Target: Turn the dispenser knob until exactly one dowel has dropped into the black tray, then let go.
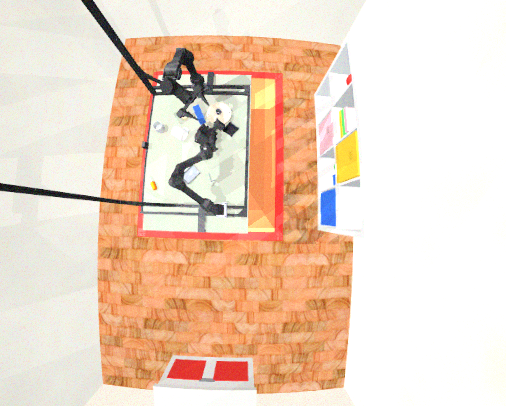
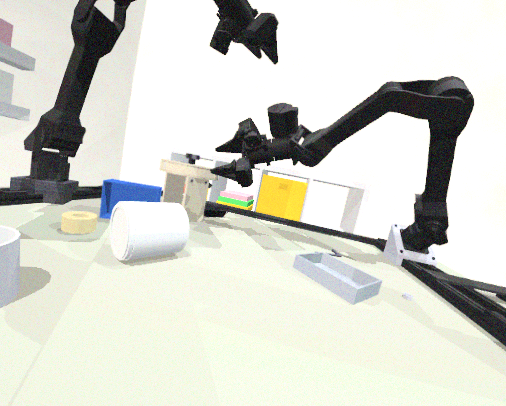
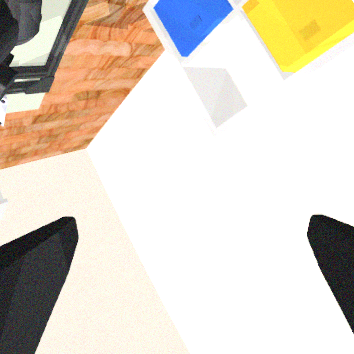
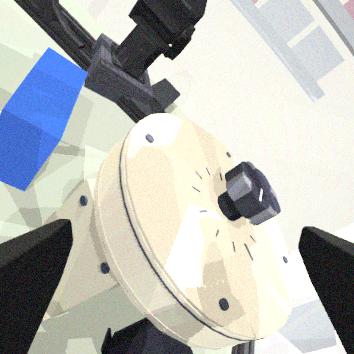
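Where they show: left gripper, fingertip midpoint: [image 1: 203, 113] [image 2: 268, 60] [image 3: 193, 226]; right gripper, fingertip midpoint: [image 1: 212, 121] [image 2: 212, 160] [image 4: 188, 234]; left arm's base at its link origin: [image 2: 48, 179] [image 4: 126, 63]; right arm's base at its link origin: [image 1: 221, 210] [image 2: 413, 241].
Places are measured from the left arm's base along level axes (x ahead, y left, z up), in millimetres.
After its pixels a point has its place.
Observation:
The beige round dispenser [image 1: 226, 119] {x 394, y 2, z 98 mm} [image 2: 187, 194] [image 4: 150, 170] {x 322, y -80, z 98 mm} stands on the table. Its black knob [image 2: 191, 158] {x 323, y -34, z 114 mm} [image 4: 252, 192] {x 338, y -32, z 127 mm} stands up from the top disc, with a white line on it. The black tray [image 1: 231, 129] {x 409, y 20, z -44 mm} [image 2: 215, 210] {x 417, y -30, z -23 mm} [image 4: 147, 339] {x 390, y 18, z -45 mm} is beside the dispenser's foot; its inside cannot be made out, and no dowel shows. My right gripper [image 2: 214, 160] {x 370, y -87, z 120 mm} [image 4: 188, 234] {x 370, y -87, z 120 mm} is open and empty, beside the dispenser top at about knob height, its fingers apart from the knob. My left gripper [image 2: 268, 59] {x 449, y -135, z 385 mm} [image 3: 193, 226] {x 449, y -135, z 385 mm} is open and empty, high above the table.
A blue box [image 1: 199, 114] {x 222, y -121, z 34 mm} [image 2: 131, 196] {x 194, y -97, z 0 mm} [image 4: 40, 115] {x 241, y -123, z 33 mm} stands close to the dispenser. A white cylinder [image 2: 155, 230] {x 248, y -348, z 5 mm} lies on its side, near a tan ring [image 2: 79, 227] {x 134, y -237, z -36 mm}. A grey open box [image 2: 325, 281] {x 495, y -421, z -38 mm} lies in front of the right arm. Part of a cup [image 2: 7, 265] {x 132, y -424, z -11 mm} shows at the left edge.

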